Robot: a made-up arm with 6 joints.
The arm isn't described. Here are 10 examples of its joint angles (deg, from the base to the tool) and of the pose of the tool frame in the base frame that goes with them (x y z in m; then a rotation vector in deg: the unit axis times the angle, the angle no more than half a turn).
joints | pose
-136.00 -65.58 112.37 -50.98 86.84 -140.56 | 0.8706 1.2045 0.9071 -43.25 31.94 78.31
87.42 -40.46 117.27 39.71 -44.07 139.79 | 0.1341 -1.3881 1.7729 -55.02 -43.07 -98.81
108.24 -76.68 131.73 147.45 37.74 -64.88 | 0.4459 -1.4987 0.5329 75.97 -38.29 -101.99
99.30 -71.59 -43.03 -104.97 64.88 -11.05 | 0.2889 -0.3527 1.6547 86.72 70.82 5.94
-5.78 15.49 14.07 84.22 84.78 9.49 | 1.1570 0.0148 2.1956 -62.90 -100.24 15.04
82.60 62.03 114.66 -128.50 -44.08 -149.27 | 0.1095 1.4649 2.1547 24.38 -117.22 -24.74
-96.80 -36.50 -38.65 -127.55 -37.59 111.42 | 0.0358 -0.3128 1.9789 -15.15 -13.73 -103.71
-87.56 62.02 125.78 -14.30 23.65 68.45 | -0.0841 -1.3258 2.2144 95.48 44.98 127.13
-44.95 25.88 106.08 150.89 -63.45 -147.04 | 0.1880 -0.3617 2.6517 7.24 -142.09 -96.96
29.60 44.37 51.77 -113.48 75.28 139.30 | 1.5413 0.6148 1.8234 -58.54 27.38 -62.80
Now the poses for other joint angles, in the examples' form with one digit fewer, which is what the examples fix.
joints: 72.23 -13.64 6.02 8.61 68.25 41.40
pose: 0.183 0.384 2.584 29.7 -86.9 -19.2
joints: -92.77 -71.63 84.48 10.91 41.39 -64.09
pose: 0.025 1.780 1.056 -86.9 -124.0 30.5
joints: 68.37 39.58 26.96 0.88 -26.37 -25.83
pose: 0.710 1.613 1.673 -33.0 30.2 28.5
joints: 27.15 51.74 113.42 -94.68 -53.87 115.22
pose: 1.070 0.681 2.267 -15.1 -96.1 14.8
